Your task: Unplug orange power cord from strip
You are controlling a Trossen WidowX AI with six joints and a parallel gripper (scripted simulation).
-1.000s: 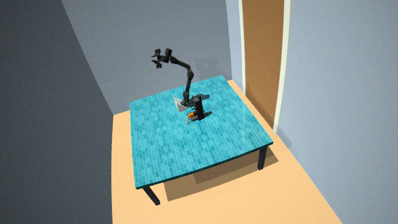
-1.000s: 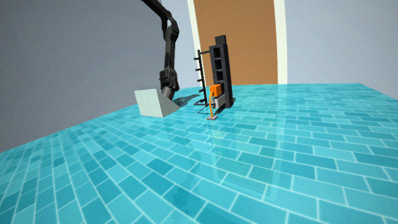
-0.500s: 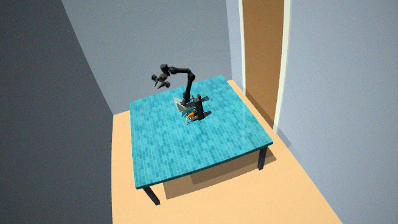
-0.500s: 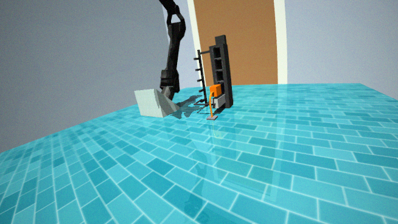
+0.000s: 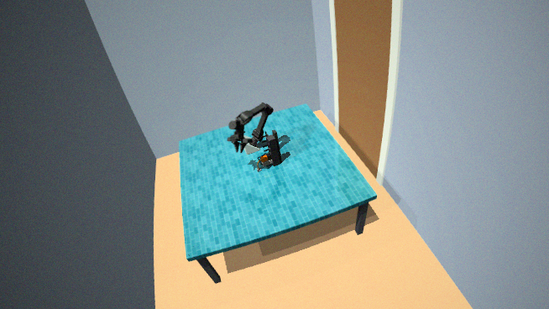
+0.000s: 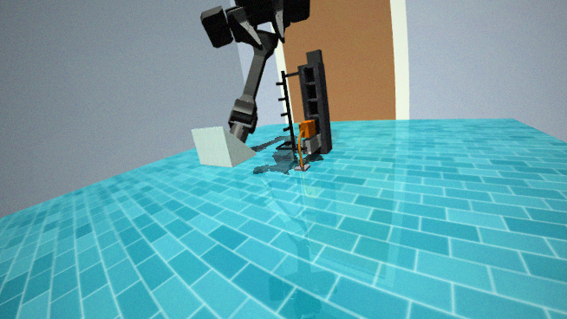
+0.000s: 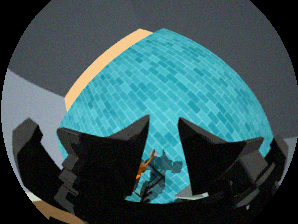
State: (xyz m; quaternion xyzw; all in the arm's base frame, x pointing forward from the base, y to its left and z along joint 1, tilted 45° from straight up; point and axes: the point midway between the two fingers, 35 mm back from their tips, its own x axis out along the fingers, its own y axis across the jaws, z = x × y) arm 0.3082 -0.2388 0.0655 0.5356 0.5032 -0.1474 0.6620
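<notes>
The orange plug lies 60 mm behind my gripper tip, 180 mm to the left of it and 160 mm below it.
</notes>
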